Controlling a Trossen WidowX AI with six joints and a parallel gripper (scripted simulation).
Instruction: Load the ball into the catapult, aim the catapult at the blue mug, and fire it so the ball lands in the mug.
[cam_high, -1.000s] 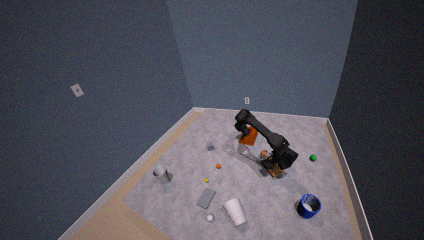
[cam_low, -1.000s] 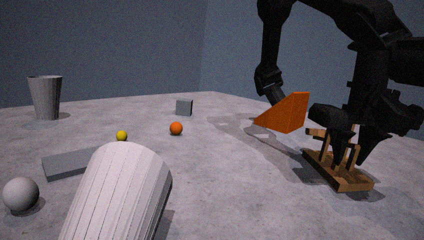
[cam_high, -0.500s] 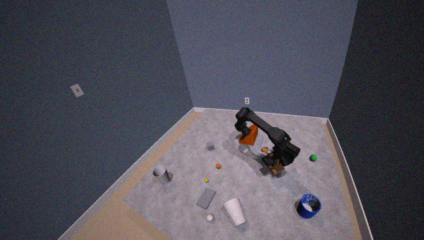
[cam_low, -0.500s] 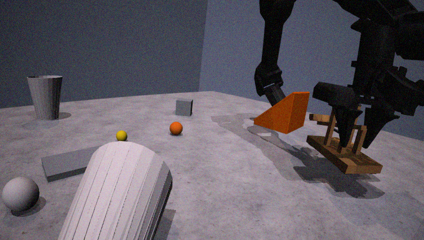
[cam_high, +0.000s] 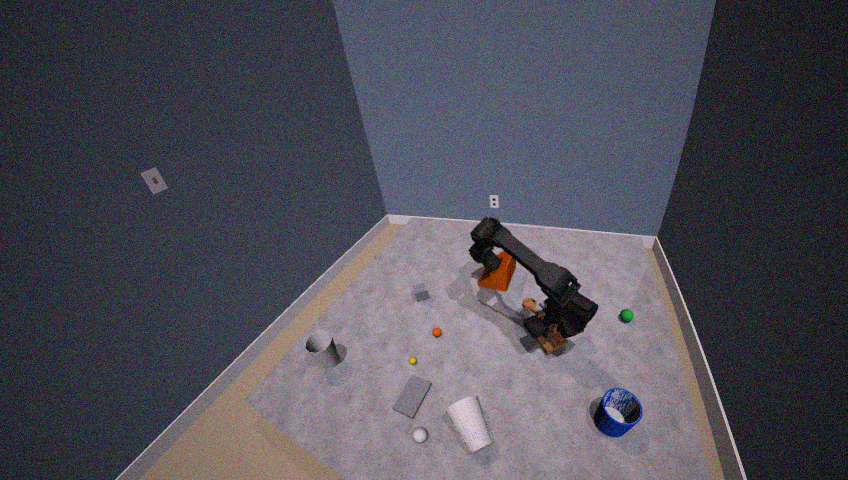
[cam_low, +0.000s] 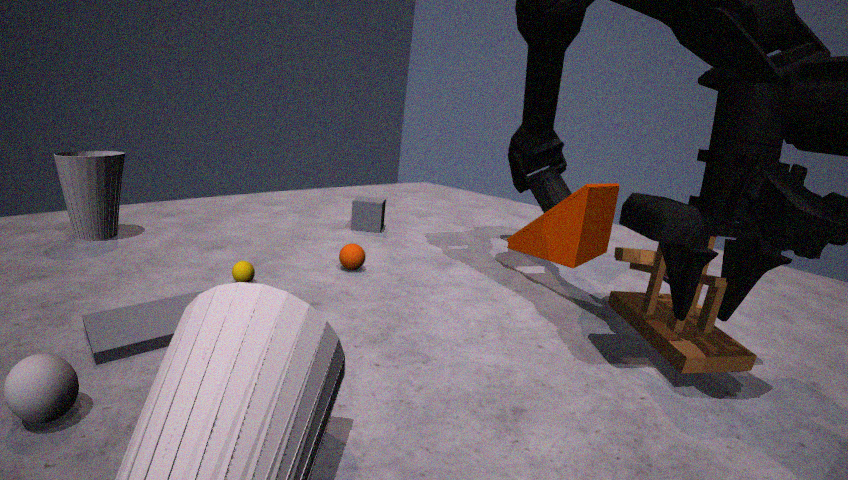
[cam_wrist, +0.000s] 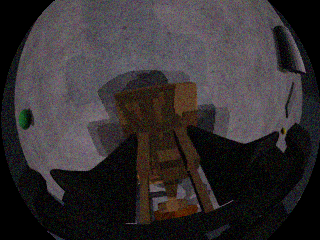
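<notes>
Now: gripper tip 370 mm to the left of the orange ball, 100 mm short of it and 30 mm above it. From my gripper tip the other things lie so: green ball: 240 mm to the left, 170 mm behind, 20 mm below; then blue mug: 200 mm to the left, 200 mm ahead, 20 mm below; then wooden catapult: 60 mm behind, 40 mm to the right, 20 mm above.
</notes>
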